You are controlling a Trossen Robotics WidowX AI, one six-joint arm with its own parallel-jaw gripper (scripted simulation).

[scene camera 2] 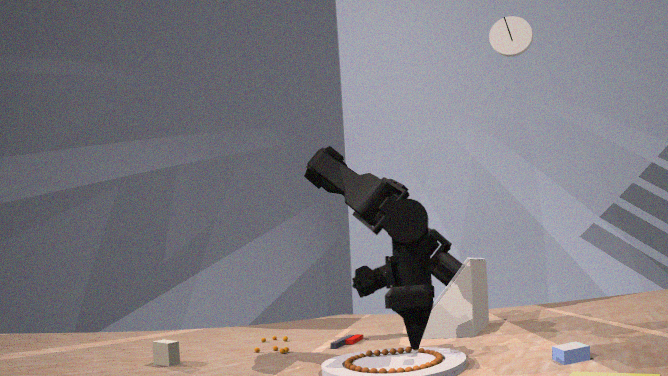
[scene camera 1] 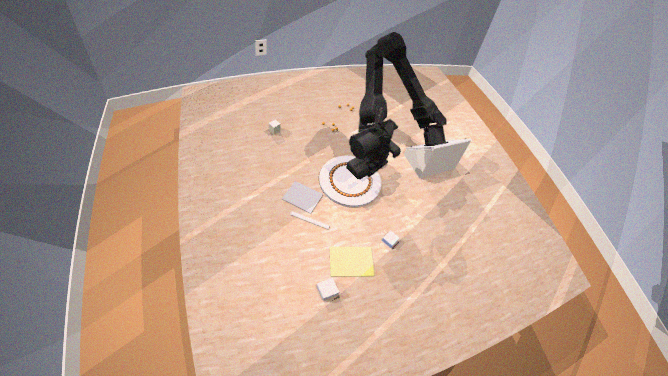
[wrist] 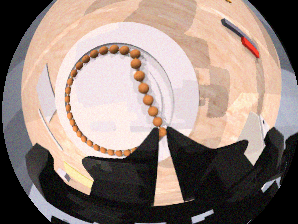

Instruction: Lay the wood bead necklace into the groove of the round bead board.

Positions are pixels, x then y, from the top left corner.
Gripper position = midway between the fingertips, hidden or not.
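My gripper: wrist view (162,130), scene camera 1 (369,175), scene camera 2 (415,348).
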